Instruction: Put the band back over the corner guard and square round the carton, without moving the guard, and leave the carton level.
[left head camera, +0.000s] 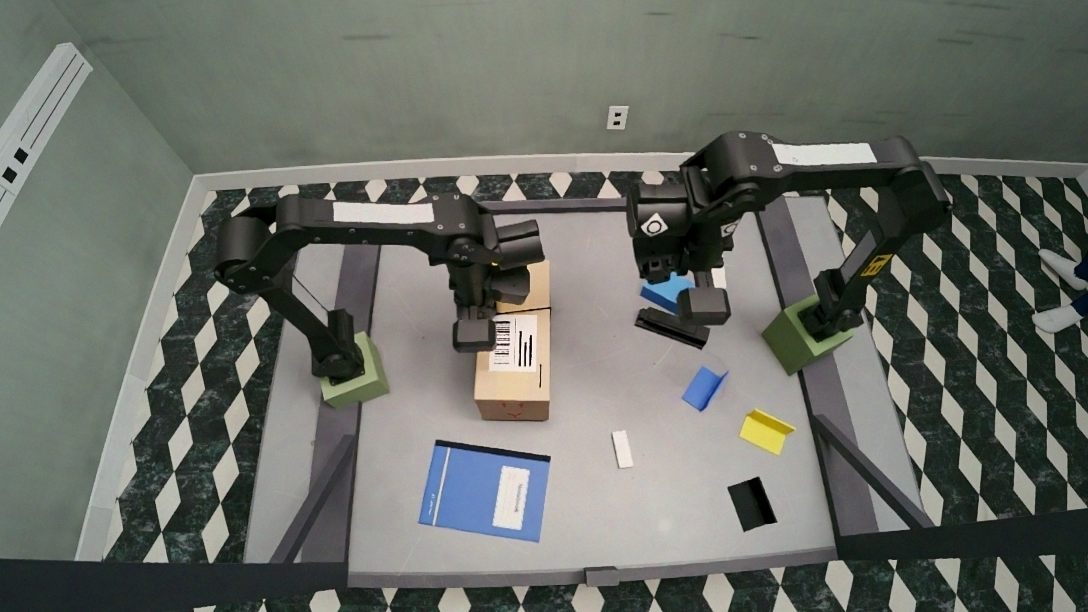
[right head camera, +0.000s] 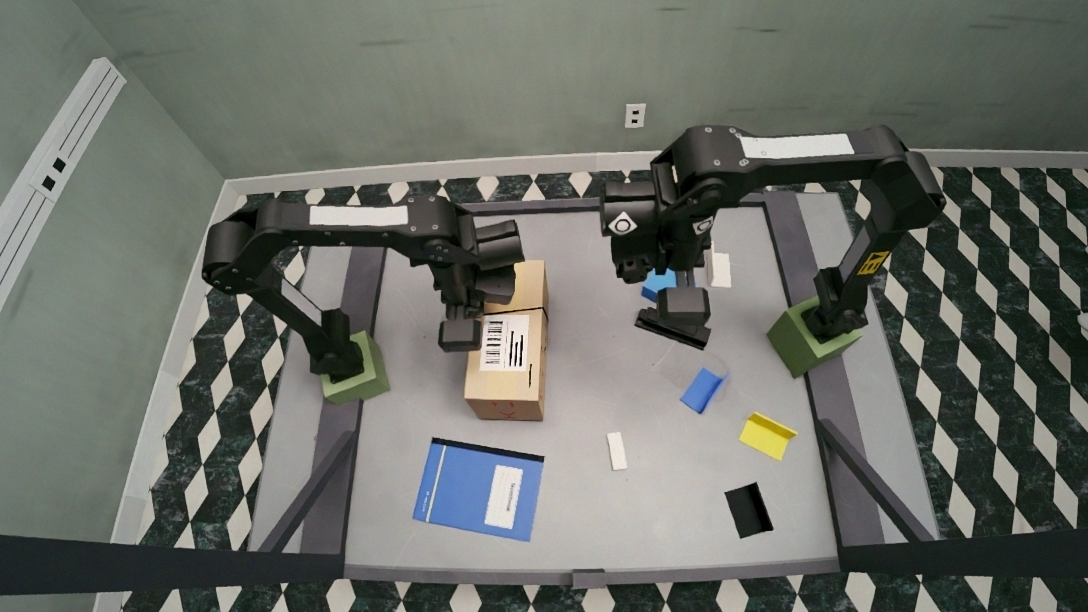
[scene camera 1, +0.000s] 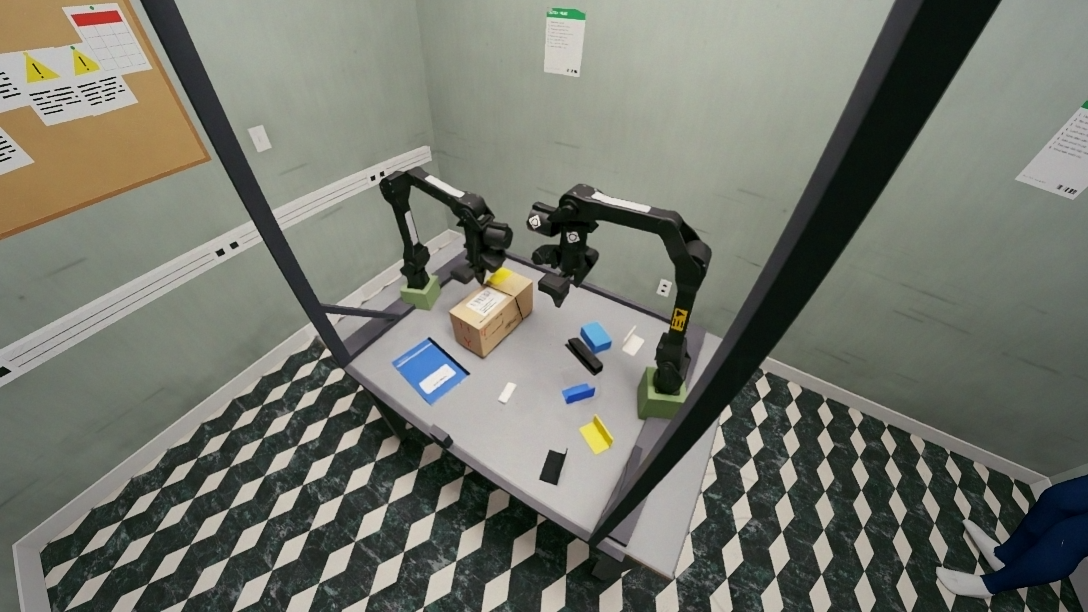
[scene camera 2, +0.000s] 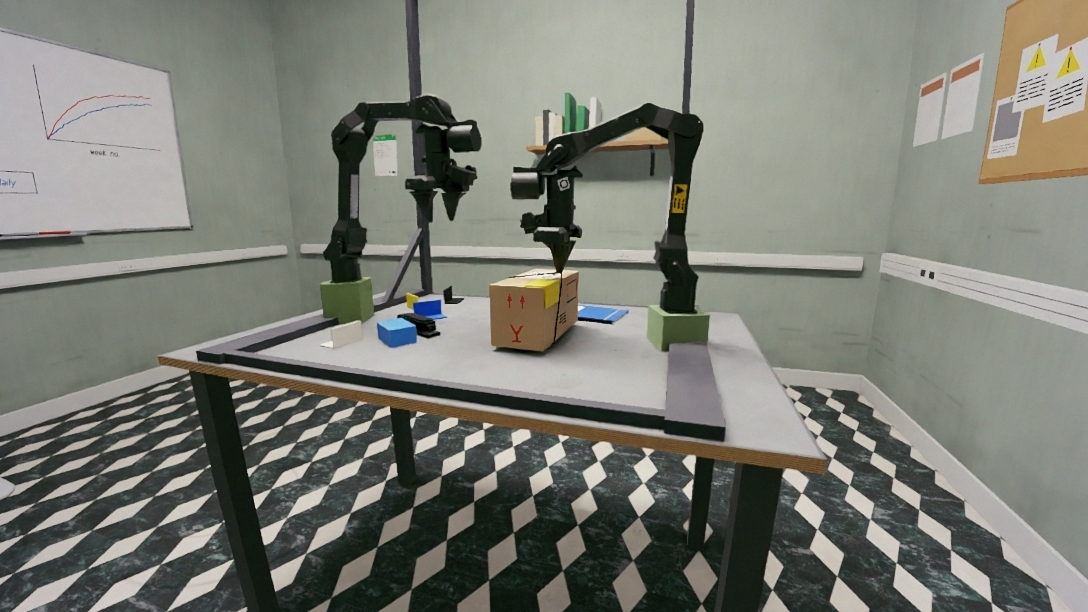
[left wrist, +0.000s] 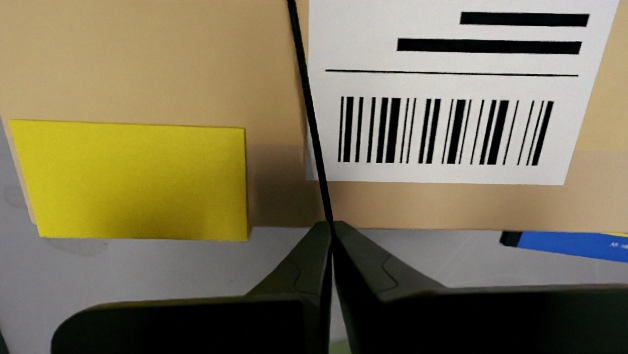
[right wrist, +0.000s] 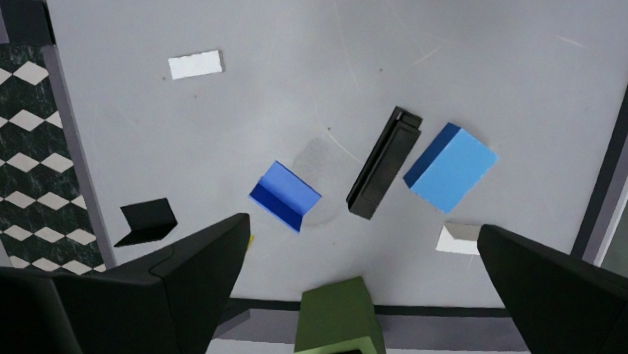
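Seen in the pictures: left gripper, fingertip midpoint: (left head camera: 481, 315) (right head camera: 474, 315) (scene camera 1: 481, 283) (scene camera 2: 559, 273) (left wrist: 330, 232); right gripper, fingertip midpoint: (left head camera: 680, 289) (right head camera: 668, 288) (scene camera 1: 567, 296) (scene camera 2: 441, 221) (right wrist: 364, 229); left arm's base, origin of the base link: (left head camera: 344, 364) (right head camera: 345, 363) (scene camera 1: 418, 283) (scene camera 2: 677, 310); right arm's base, origin of the base link: (left head camera: 819, 321) (right head camera: 824, 322) (scene camera 1: 666, 383) (scene camera 2: 346, 280).
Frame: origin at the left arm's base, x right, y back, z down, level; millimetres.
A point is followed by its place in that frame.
The carton (left head camera: 505, 386) {x 170, y -247, z -65 mm} (right head camera: 496, 384) {x 168, y -250, z -65 mm} (scene camera 2: 524, 319) {x -47, y -334, z 1 mm} (left wrist: 150, 60) {x 11, y -332, z -65 mm} stands upright on the table. The yellow corner guard (scene camera 1: 499, 277) {x -6, y -297, z -68 mm} (scene camera 2: 549, 293) {x -42, y -284, z -50 mm} (left wrist: 140, 180) {x -13, y -297, z -68 mm} sits over its top edge. The thin black band (scene camera 2: 557, 312) (left wrist: 311, 107) {x 56, y -298, z -75 mm} crosses the top at a slant, beside the guard and not over it, touching the white label's edge in the left wrist view. My left gripper (scene camera 2: 559, 270) {x 45, y -255, z -78 mm} (left wrist: 330, 232) {x 45, y -255, z -78 mm} is shut on the band at that top edge, beside the guard. My right gripper (scene camera 2: 438, 219) {x 175, y -529, z -189 mm} (right wrist: 364, 229) {x 175, y -529, z -189 mm} is open and empty, high above the table. The carton's underside is hidden.
A blue notebook (left head camera: 471, 487) {x 273, y -133, z 69 mm} lies near the carton. A black stapler-like object (right wrist: 385, 165) {x 146, y -589, z 37 mm}, a light blue block (right wrist: 452, 170) {x 74, y -622, z 37 mm}, a blue angle piece (right wrist: 285, 195) {x 284, y -597, z 74 mm}, a yellow one (left head camera: 766, 431) {x 400, y -661, z 74 mm}, a black one (left head camera: 750, 503) {x 497, y -564, z 73 mm} and a white strip (left head camera: 622, 449) {x 318, y -400, z 64 mm} lie on the table.
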